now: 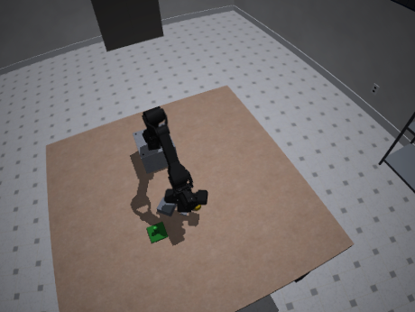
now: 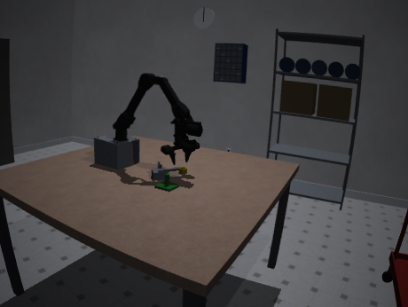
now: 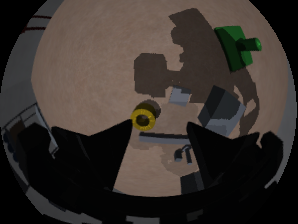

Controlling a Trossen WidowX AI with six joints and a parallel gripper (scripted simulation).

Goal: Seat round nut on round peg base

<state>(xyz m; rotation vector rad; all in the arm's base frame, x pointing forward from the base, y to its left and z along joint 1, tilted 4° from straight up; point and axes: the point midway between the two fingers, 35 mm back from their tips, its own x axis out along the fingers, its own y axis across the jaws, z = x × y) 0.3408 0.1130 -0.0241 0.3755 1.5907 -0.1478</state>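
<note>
Now: the grey square piece 10 mm ahead of my hand, 30 mm to the right of it and 90 mm below it. The rest, counted from my hand: grey bar (80 mm behind, 10 mm to the right, 90 mm below).
</note>
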